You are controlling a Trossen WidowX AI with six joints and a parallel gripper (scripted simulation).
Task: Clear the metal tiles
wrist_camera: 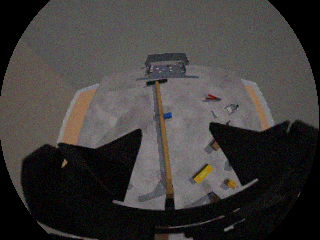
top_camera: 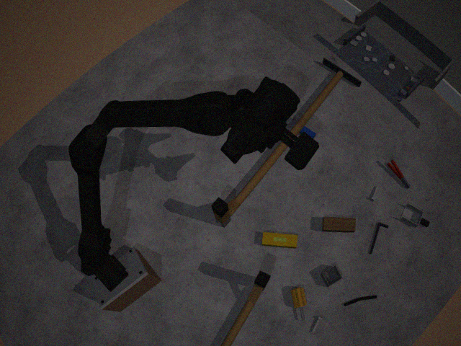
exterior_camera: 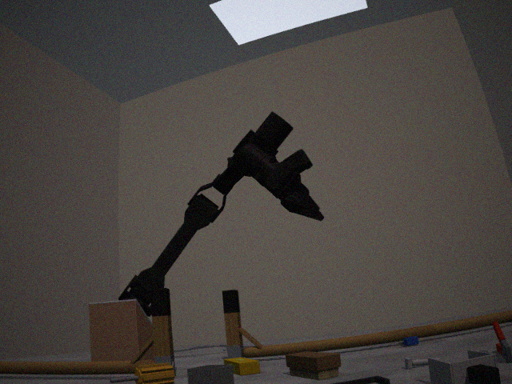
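Right now the long scraper is 8 cm ahead of my gripper tip, 3 cm to the left of it and 20 cm below it. The rest, counted from my gripper tip: grey box 14 cm behind, 29 cm to the right, 26 cm below; yellow block 15 cm behind, 13 cm to the right, 25 cm below; hex key 4 cm ahead, 32 cm to the right, 26 cm below.
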